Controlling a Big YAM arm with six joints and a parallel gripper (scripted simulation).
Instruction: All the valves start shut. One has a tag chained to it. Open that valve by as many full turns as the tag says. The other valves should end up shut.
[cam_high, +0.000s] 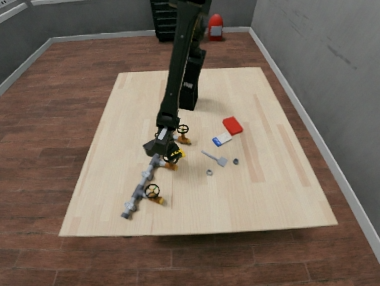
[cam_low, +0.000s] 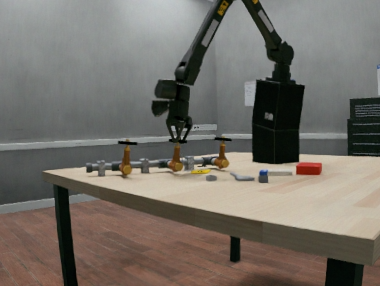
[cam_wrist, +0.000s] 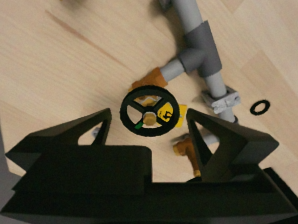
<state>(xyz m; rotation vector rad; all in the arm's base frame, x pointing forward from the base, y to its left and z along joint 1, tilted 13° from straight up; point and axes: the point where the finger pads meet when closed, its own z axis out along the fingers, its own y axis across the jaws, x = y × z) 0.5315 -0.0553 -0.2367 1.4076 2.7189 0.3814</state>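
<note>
My hand is 12 cm above the yellow tag, 9 cm past it and 2 cm to the right of it. From my hand the other things lie so: blue-and-white block 29 cm to the left, 18 cm behind, 11 cm below; grey flat tool 25 cm to the left, 11 cm below, 5 cm behind; grey part 35 cm to the left, 11 cm below, 2 cm behind.
</note>
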